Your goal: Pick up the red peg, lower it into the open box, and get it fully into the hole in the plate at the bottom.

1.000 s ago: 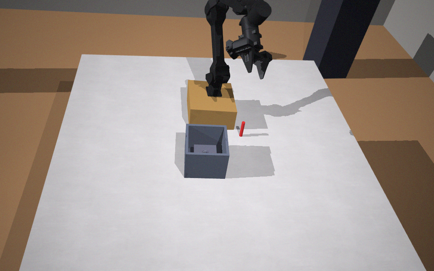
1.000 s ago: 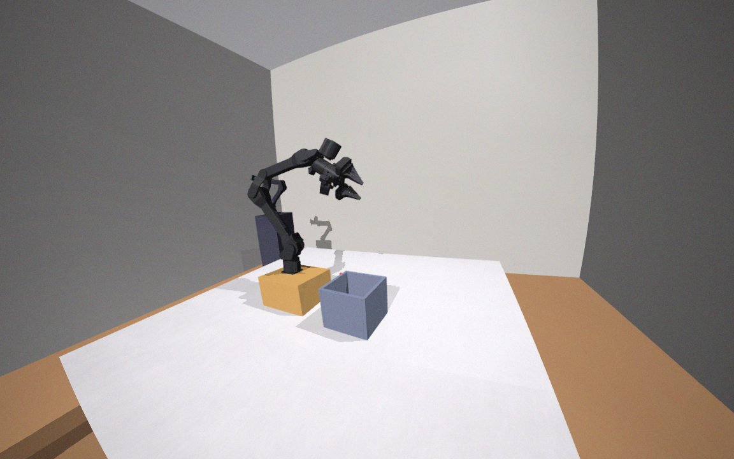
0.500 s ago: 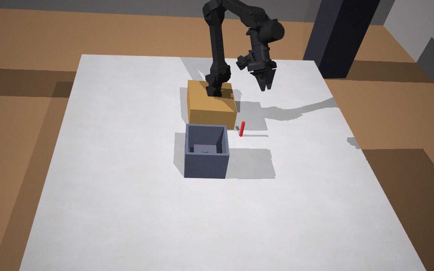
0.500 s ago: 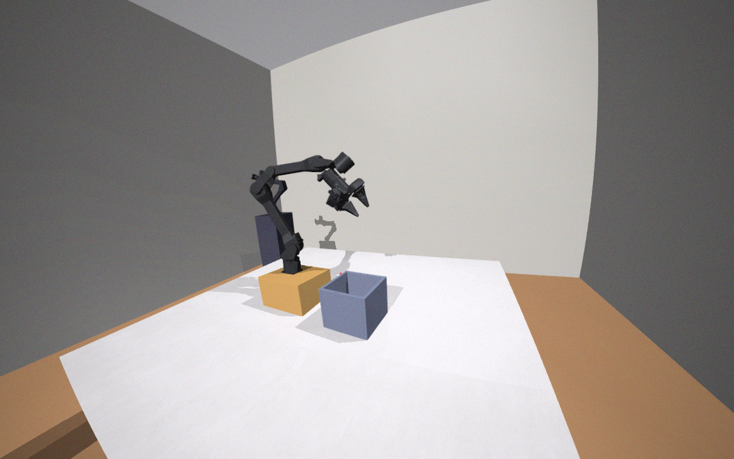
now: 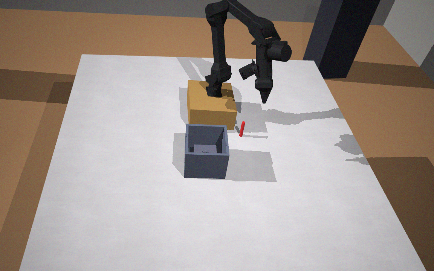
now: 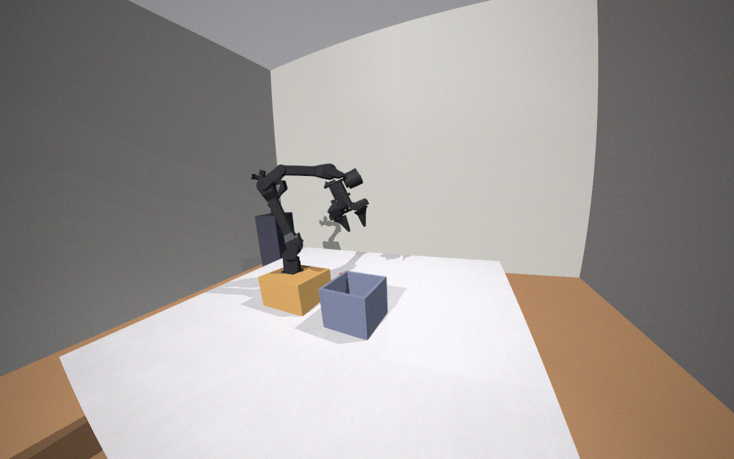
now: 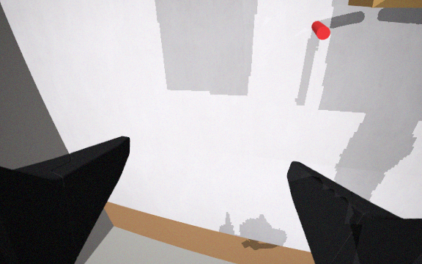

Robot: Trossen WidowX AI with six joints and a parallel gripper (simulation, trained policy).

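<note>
Now: the red peg 7 cm behind my gripper tip, 3 cm to the right of it and 23 cm below it. Round my gripper tip: plate (7 cm ahead, 22 cm to the right, 22 cm below).
</note>
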